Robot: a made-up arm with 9 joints.
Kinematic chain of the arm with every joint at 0, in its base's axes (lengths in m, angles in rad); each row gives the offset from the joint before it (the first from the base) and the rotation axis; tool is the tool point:
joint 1: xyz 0 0 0.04 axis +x
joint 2: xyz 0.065 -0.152 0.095 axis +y
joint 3: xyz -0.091 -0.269 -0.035 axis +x
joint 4: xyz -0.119 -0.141 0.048 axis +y
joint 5: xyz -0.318 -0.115 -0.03 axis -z
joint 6: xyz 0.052 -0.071 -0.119 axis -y
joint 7: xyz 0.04 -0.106 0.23 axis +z
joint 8: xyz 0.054 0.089 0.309 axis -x
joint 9: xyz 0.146 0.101 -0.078 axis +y
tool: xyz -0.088 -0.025 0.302
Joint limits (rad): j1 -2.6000..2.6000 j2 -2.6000..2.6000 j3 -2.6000..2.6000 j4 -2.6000..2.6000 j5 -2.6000..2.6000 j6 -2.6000..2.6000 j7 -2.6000..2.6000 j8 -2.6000..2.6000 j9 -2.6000..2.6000
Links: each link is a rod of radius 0.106 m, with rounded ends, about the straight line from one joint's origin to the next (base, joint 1, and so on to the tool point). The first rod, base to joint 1, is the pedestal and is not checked.
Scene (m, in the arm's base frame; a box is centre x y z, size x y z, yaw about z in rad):
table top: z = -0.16
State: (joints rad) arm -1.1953 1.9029 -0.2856 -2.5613 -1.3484 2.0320 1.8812 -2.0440 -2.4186
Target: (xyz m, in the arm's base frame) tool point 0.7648 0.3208 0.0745
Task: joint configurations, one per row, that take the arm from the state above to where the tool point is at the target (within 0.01 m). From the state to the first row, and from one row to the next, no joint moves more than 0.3 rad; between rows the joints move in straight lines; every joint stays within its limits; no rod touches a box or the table.
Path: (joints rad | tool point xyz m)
1: -1.2314 1.6742 -0.5261 -2.5742 -1.5404 2.0889 2.0091 -1.9324 -2.3698 | 0.9580 -0.4558 0.5737
2: -1.2674 1.4455 -0.7666 -2.5871 -1.7323 2.1457 2.1370 -1.8209 -2.3210 | 0.9836 -0.0057 0.3274
3: -1.3035 1.2168 -1.0071 -2.6000 -1.9243 2.2026 2.2649 -1.7093 -2.2723 | 0.7648 0.3208 0.0745

